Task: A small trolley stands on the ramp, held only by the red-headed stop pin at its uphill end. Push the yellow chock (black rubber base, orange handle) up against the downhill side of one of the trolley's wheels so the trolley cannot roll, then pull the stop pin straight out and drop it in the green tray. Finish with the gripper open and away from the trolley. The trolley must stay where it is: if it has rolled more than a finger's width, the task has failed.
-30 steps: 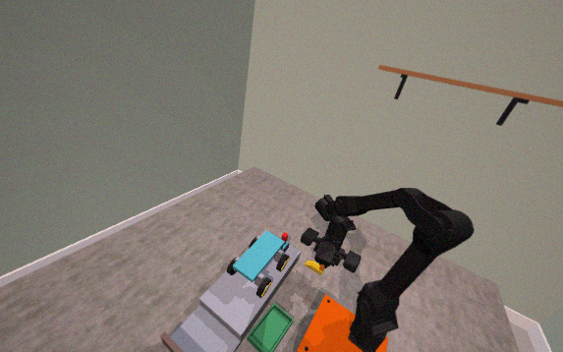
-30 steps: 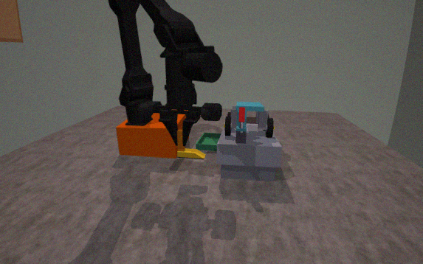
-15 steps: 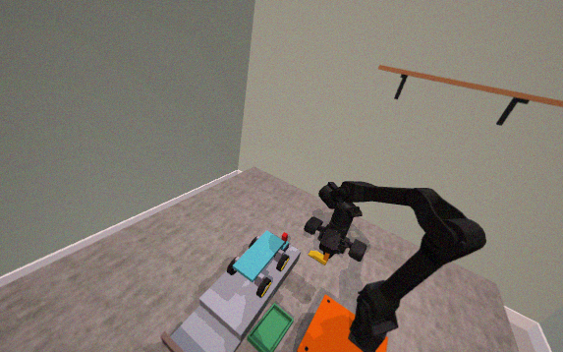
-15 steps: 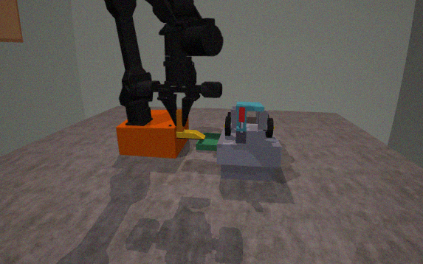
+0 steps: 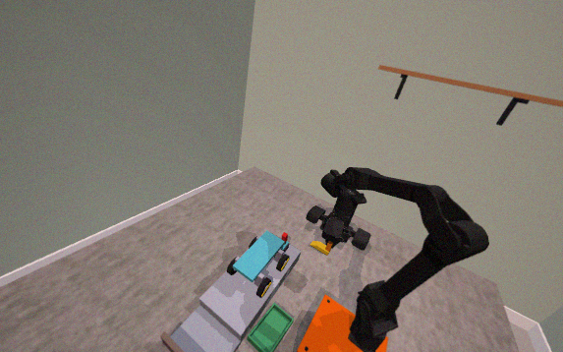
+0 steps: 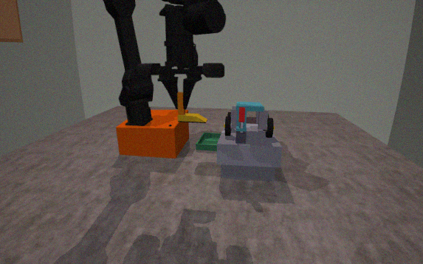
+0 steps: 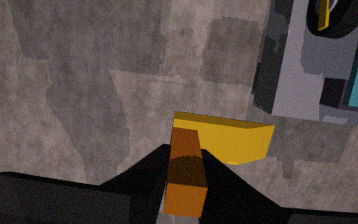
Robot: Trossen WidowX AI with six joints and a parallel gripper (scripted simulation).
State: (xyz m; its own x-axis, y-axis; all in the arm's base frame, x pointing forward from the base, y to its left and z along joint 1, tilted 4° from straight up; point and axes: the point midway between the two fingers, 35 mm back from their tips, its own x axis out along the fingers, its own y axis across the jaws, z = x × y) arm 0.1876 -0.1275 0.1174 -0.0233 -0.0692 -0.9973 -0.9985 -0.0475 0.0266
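Right now the yellow chock is 20 mm ahead of my gripper tip and 10 mm below it. Also, from my gripper tip: grey ramp (140 mm ahead, 170 mm to the left, 120 mm below); then red-headed stop pin (130 mm ahead, 50 mm to the left, 40 mm below); then trolley (150 mm ahead, 160 mm to the left, 60 mm below).
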